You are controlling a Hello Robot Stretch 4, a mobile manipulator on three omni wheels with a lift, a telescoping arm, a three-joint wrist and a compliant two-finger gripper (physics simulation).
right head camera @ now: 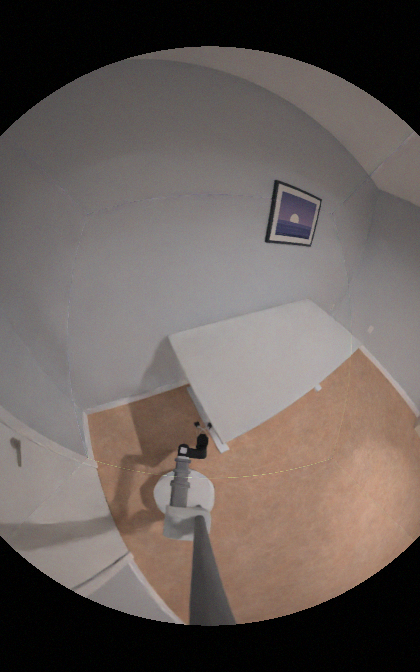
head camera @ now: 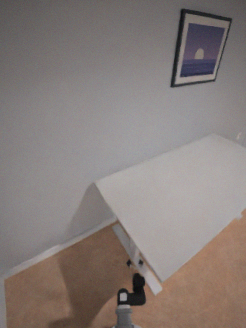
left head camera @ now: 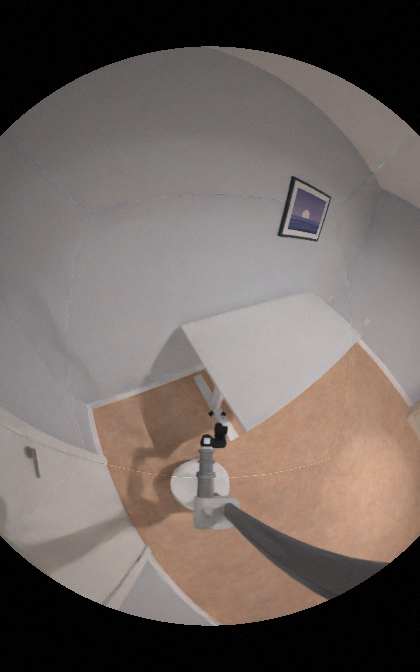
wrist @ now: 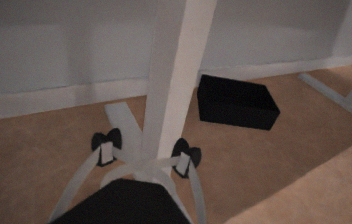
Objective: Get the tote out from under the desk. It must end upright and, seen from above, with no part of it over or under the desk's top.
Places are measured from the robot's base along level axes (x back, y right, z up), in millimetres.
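Pixels of known places: gripper, fingertip midpoint: (head camera: 134, 260) (wrist: 147, 145).
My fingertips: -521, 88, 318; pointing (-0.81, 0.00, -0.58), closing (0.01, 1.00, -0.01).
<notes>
Ahead of a thing's pixels: the offset from my fingertips to its top centre, as dx, dy, dz. "spot": to the spot under its first point. Level surfaces: height alone.
The black tote {-576, +331, -245} (wrist: 237, 105) stands upright on the floor in the wrist view, right of the near desk leg and close to the wall's baseboard. It does not show in the head views, where the desk's top hides the space below. The desk's light grey top {dz +375} (head camera: 175, 200) (left head camera: 270, 355) (right head camera: 260, 365) stands against the wall. My gripper (head camera: 135, 263) (left head camera: 217, 414) (right head camera: 203, 425) (wrist: 147, 145) is open and empty, by the desk's near end. In the wrist view the tote is beyond the fingers and to their right, well apart from them.
The near desk leg {spot: -126, +24, +10} (wrist: 172, 85) rises straight ahead of the fingers, with its foot (wrist: 125, 122) on the floor. The far leg's foot (wrist: 325, 91) shows at the right. My round base (left head camera: 182, 484) stands near the desk's end. A door (left head camera: 30, 480) is at the left.
</notes>
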